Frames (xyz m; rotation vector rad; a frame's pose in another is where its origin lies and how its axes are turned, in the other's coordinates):
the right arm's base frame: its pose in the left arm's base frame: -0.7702 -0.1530 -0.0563 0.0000 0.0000 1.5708
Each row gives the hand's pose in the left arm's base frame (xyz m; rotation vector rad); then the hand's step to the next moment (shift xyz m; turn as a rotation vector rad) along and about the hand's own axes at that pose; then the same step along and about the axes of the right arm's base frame.
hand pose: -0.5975 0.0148 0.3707 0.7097 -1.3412 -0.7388
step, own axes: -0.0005 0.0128 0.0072 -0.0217 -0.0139 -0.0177
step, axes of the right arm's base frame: 0.0077 0.0064 0.0107 0.0099 -0.0150 -0.0256
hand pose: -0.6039 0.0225 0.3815 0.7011 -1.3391 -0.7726
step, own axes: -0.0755 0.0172 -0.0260 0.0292 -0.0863 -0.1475
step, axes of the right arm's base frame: 0.0718 -0.0223 -0.0319 -0.0727 -0.1413 -0.0694
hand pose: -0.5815 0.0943 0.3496 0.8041 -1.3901 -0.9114
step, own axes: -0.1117 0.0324 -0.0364 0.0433 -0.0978 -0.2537
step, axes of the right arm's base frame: 0.1122 -0.0417 -0.0228 -0.0961 -0.2462 -0.0773
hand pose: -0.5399 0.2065 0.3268 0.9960 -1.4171 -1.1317
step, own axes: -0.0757 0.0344 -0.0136 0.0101 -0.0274 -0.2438
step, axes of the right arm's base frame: 0.0789 -0.0235 0.0180 -0.0476 -0.2404 -0.0159
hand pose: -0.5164 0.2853 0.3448 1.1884 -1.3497 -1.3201
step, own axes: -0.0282 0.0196 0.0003 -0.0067 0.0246 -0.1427
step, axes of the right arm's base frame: 0.0274 -0.0031 0.0204 -0.0163 -0.1405 0.0317
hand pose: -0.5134 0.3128 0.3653 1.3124 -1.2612 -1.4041
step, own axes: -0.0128 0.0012 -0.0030 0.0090 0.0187 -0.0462
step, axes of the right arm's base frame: 0.0119 -0.0045 0.0035 -0.0180 -0.0434 0.0189
